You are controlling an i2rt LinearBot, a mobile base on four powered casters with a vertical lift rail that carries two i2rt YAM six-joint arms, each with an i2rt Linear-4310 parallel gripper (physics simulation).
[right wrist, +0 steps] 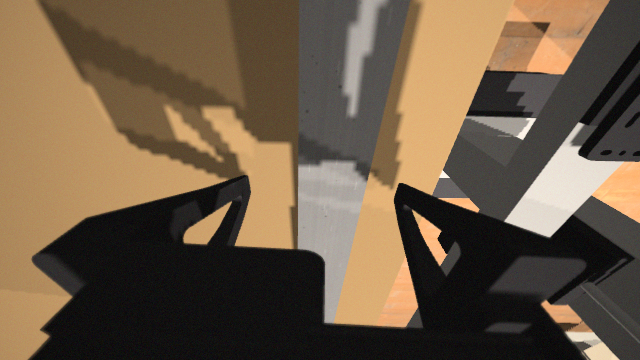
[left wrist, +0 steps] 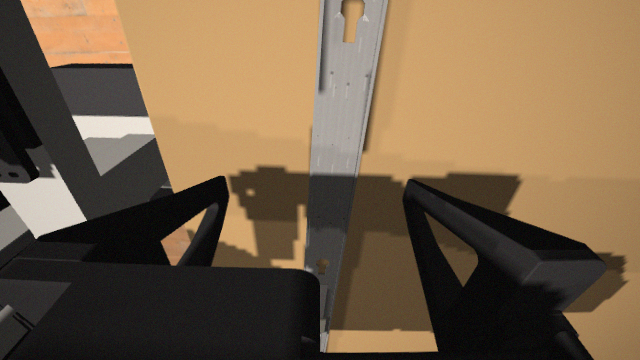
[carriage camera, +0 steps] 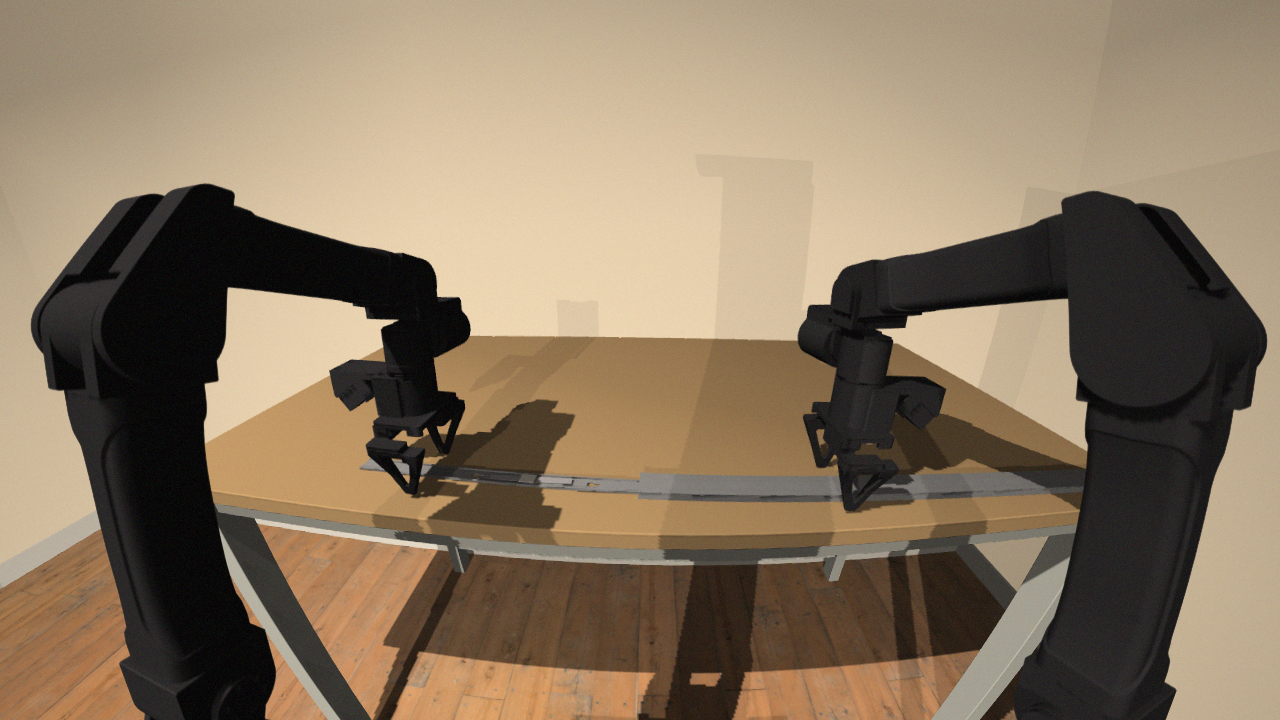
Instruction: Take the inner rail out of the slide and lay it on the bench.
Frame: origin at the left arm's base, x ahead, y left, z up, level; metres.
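Where they show: left gripper, between the fingertips: (left wrist: 316,187) (carriage camera: 429,472); right gripper, between the fingertips: (right wrist: 322,187) (carriage camera: 834,487).
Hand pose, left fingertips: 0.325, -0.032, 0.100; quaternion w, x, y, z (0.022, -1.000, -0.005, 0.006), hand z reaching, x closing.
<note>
After its pixels a point has its place, as x, y, z.
The slide lies flat along the bench's near side. Its wide grey outer section (carriage camera: 733,486) {0.315, -0.438, 0.105} (right wrist: 330,215) {0.312, -0.558, 0.105} is at the right in the carriage view. The narrower inner rail (carriage camera: 492,476) {0.330, -0.122, 0.097} (left wrist: 340,115) {0.335, 0.006, 0.096}, with keyhole slots, extends from it to the left; where it meets the parts between is hard to tell. My left gripper (carriage camera: 426,471) {0.325, -0.031, 0.100} (left wrist: 316,187) {0.325, -0.031, 0.100} is open and empty above the rail near its left end, a finger to each side of it in the wrist view. My right gripper (carriage camera: 836,487) {0.318, -0.575, 0.098} (right wrist: 322,187) {0.318, -0.575, 0.098} is open and empty above the wide section, fingers to either side.
The brown bench (carriage camera: 626,402) {0.576, -0.288, 0.094} (left wrist: 225,75) {0.284, 0.022, 0.094} (right wrist: 440,75) {0.264, -0.641, 0.094} carries the slide; its front edge runs close to it. Grey bench legs (carriage camera: 277,582) {0.314, 0.360, -0.185} stand on the wooden floor (carriage camera: 554,617) {0.761, -0.026, -0.820}. A beige wall (carriage camera: 608,179) {1.027, -0.214, 0.528} rises behind. Arm shadows fall across the slide and bench.
</note>
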